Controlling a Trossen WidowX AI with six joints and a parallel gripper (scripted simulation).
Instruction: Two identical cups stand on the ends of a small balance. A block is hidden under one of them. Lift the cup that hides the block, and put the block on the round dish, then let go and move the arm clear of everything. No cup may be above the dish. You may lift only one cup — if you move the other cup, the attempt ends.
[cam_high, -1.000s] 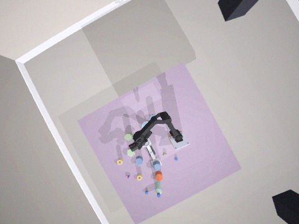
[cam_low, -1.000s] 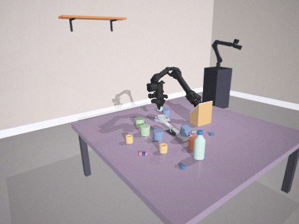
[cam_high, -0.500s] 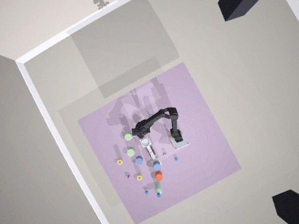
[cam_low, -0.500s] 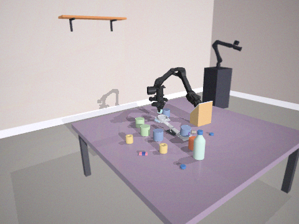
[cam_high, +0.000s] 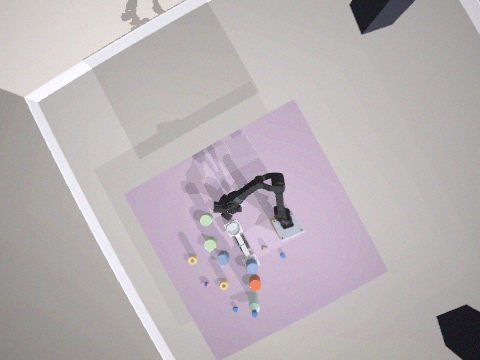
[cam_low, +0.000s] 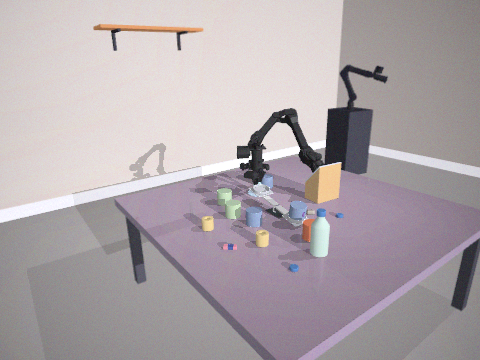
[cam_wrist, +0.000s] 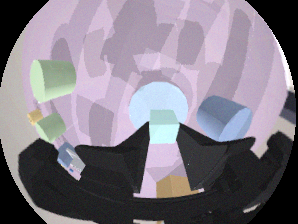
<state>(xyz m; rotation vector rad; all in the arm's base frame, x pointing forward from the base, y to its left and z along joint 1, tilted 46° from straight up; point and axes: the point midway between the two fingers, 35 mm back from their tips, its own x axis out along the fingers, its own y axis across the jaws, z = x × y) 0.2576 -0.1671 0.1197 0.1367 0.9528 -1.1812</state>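
My gripper tip is 1 cm below the teal block. From my gripper tip the other things lie so: pale round dish 4 cm below; orange cylinder 51 cm to the left, 6 cm ahead.
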